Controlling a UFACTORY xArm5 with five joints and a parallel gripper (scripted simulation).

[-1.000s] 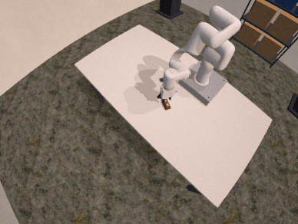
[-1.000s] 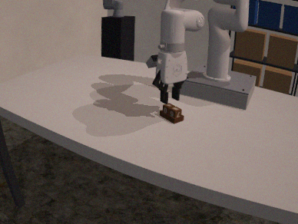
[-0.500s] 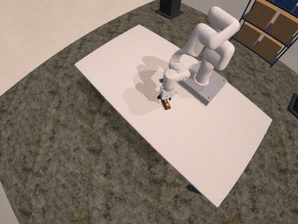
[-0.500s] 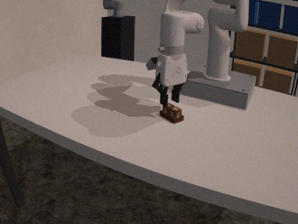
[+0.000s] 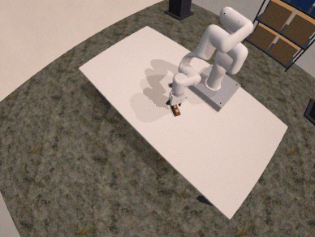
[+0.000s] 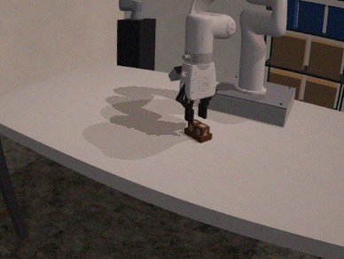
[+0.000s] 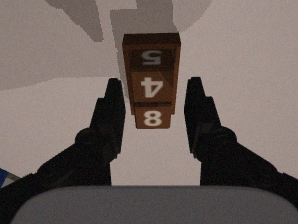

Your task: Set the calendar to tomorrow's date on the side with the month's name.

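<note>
My hand is 4 cm above the brown wooden cube. The rest, counted from my hand: tray: 1 cm ahead, 1 cm to the left, 6 cm below.
</note>
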